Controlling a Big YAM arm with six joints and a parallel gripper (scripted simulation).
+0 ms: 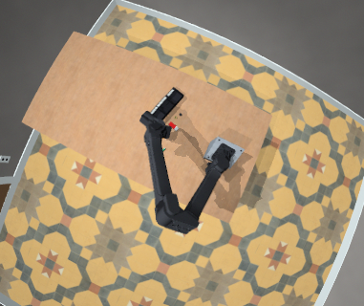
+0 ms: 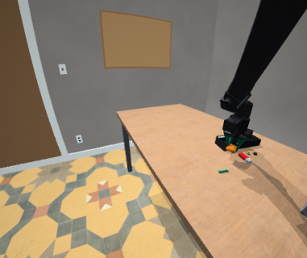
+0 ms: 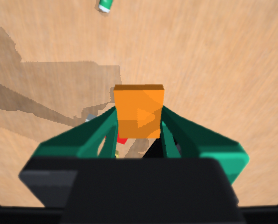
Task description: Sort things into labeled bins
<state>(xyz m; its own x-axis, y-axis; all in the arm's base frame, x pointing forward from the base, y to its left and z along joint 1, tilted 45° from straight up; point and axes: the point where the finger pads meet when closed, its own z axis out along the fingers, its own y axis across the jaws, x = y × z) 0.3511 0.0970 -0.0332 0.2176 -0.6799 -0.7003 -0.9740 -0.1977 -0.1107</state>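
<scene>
The orange block lies 1 cm below my hand. Also, from my hand: black nut 17 cm to the right, 6 cm below, 3 cm behind; then green battery 9 cm to the left, 6 cm below, 4 cm behind; then yellow nut 14 cm to the right, 6 cm below, 1 cm behind.
</scene>
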